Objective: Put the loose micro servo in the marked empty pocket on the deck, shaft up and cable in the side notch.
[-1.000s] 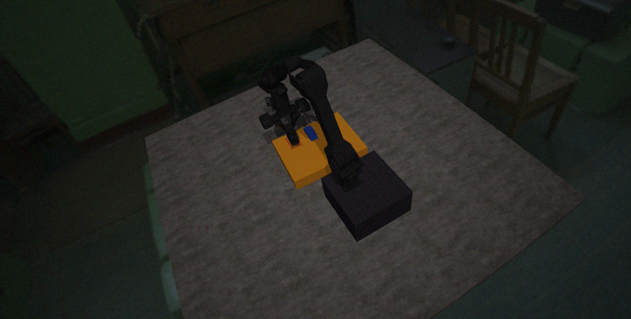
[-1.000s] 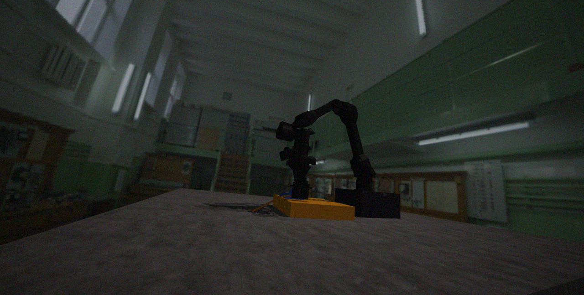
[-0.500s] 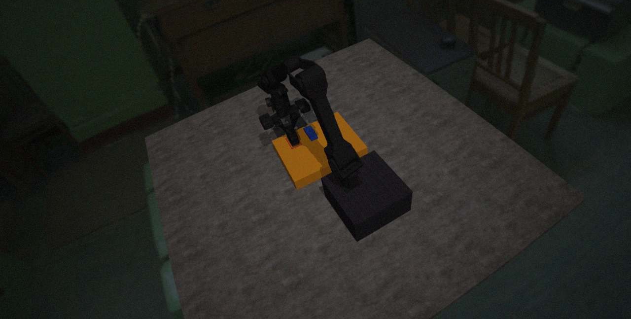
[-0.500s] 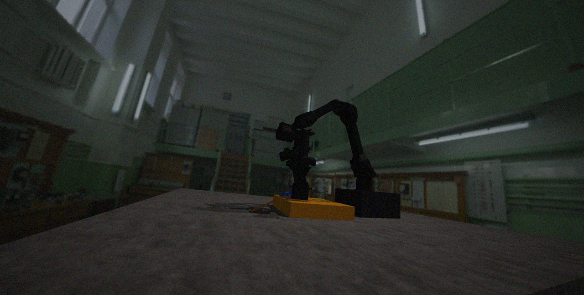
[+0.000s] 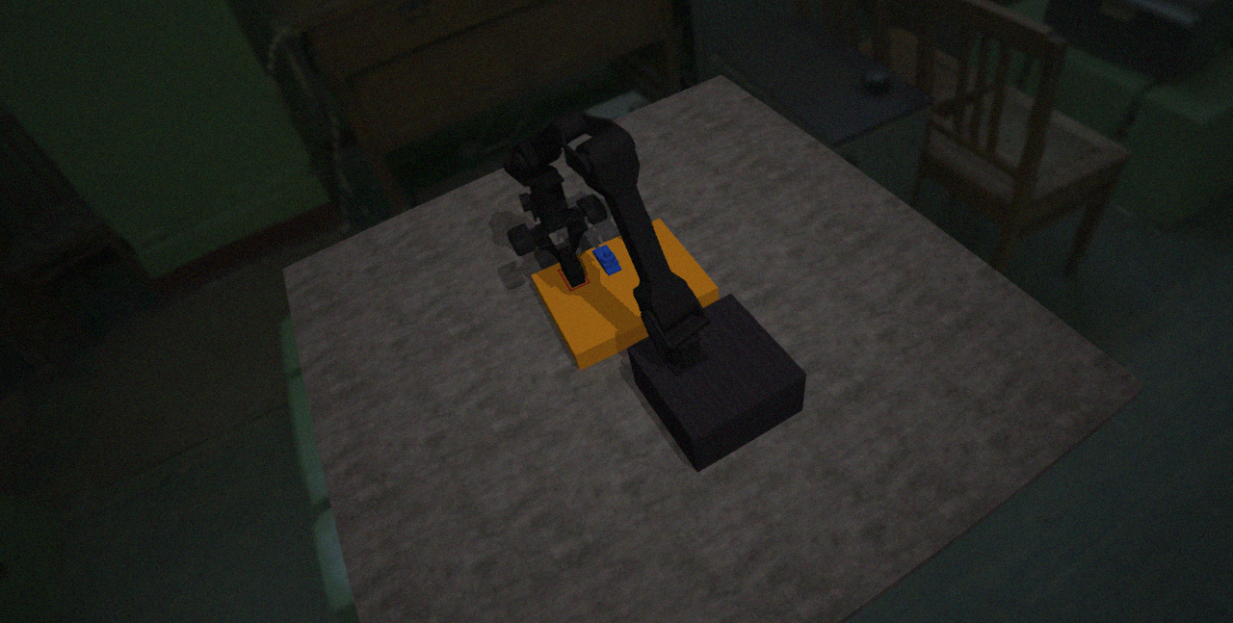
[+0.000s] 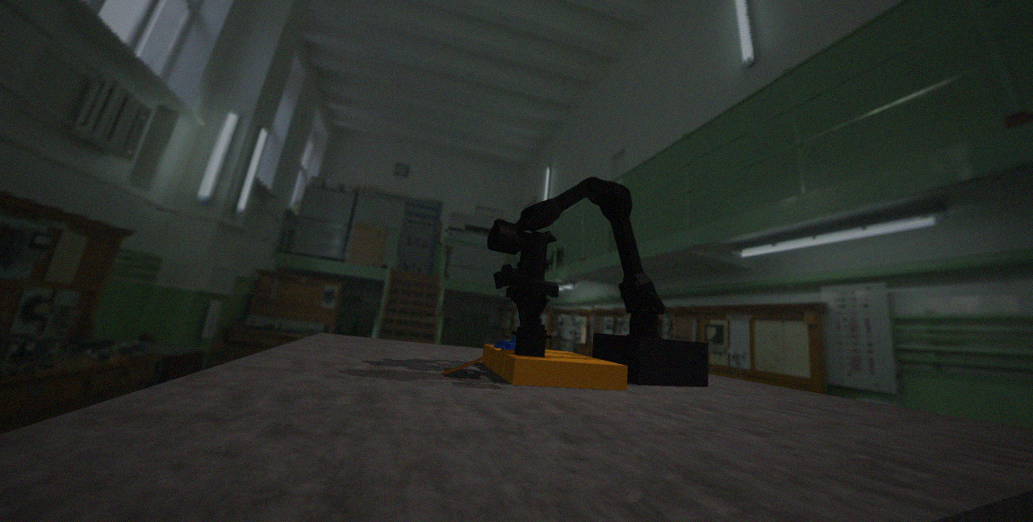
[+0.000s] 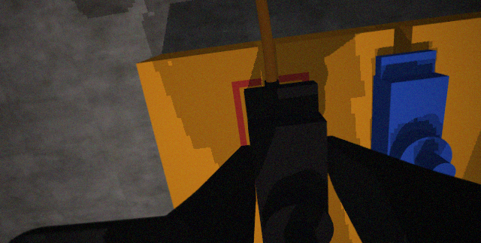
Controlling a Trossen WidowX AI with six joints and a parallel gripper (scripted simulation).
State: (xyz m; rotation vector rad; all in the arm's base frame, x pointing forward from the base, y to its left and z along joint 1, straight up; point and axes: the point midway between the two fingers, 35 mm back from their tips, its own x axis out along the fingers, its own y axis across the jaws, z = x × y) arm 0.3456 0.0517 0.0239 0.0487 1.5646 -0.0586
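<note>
Right now my gripper tip is 130 mm past the deck, 70 mm to the left of it and 70 mm above it.
</note>
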